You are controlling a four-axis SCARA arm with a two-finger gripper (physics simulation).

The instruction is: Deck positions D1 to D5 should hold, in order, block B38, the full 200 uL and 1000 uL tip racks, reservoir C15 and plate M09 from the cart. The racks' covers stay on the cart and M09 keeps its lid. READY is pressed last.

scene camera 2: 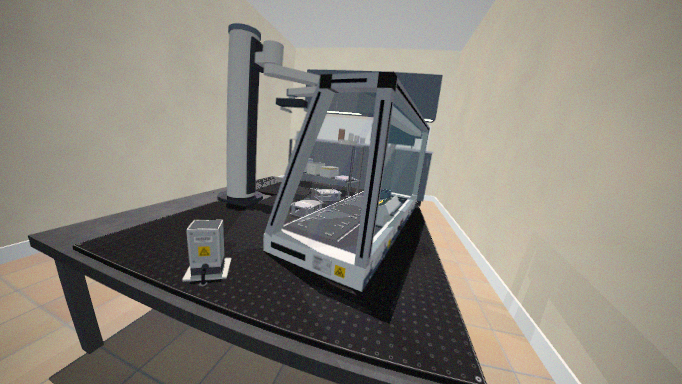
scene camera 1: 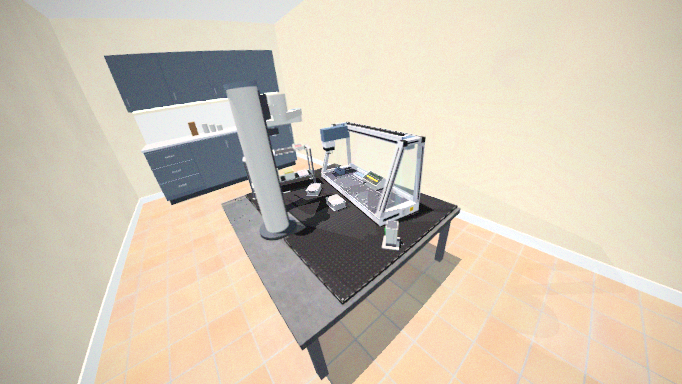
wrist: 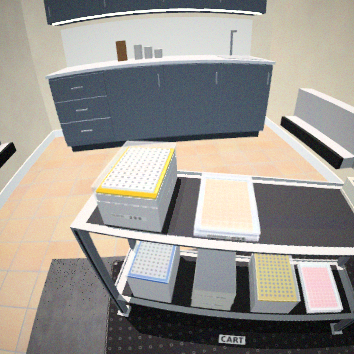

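Note:
My gripper is open and empty, above and in front of the cart. In the wrist view a grey tip rack with a yellow rim, seemingly under a clear cover, and a peach lidded plate stand on the top shelf. Part of a pale container shows at its right end. The lower shelf holds a blue-rimmed rack, a plain grey block, a yellow-topped rack and a pink plate. Labels are too blurred to read. No labware shows on the deck positions.
The deck's white frame stands beside the arm column. Two low white stands lie between cart and deck. A grey device box stands near the table edge.

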